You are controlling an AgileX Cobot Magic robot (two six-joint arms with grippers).
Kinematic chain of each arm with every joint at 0, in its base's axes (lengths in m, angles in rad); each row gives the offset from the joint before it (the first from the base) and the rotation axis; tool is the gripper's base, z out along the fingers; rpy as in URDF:
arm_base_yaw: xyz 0 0 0.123 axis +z
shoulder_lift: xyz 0 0 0 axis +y
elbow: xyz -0.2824 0 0.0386 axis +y
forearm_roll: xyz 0.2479 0 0.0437 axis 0.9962 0 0.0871
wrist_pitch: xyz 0 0 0 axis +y
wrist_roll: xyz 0.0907 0 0.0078 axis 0.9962 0 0.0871
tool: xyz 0 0 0 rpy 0 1.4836 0
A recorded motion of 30 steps. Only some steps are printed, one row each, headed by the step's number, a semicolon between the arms.
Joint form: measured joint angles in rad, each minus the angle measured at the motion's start. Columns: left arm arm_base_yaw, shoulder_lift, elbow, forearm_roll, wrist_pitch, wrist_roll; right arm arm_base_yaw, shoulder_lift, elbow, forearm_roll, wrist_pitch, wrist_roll.
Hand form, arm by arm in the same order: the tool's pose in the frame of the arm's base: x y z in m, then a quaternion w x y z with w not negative. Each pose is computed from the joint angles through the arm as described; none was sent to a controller.
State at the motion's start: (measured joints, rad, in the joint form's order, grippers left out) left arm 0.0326 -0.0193 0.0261 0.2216 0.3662 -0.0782; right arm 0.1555 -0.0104 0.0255 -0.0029 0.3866 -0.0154
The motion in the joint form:
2: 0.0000 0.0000 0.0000 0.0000 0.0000 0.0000; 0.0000 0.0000 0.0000 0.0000 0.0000 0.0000
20: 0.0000 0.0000 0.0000 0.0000 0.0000 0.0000; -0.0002 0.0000 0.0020 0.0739 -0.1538 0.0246
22: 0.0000 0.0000 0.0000 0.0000 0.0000 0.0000; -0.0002 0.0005 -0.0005 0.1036 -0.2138 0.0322
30: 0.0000 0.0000 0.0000 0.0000 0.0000 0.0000; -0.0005 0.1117 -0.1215 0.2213 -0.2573 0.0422
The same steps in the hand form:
2: 0.0521 0.0089 0.1732 0.59750 0.01478 0.79774 0.07996; 0.0517 0.0080 0.1703 0.58629 -0.06982 0.80610 0.03990
20: 0.0521 0.0089 0.1732 0.59750 0.01478 0.79774 0.07996; 0.0547 0.0101 0.1833 0.64236 -0.03463 0.76125 0.08165
22: 0.0521 0.0089 0.1732 0.59750 0.01478 0.79774 0.07996; 0.0554 0.0103 0.1896 0.66388 -0.02036 0.74123 0.09708
30: 0.0521 0.0089 0.1732 0.59750 0.01478 0.79774 0.07996; 0.0608 0.0121 0.2282 0.67551 0.02229 0.72227 0.14668

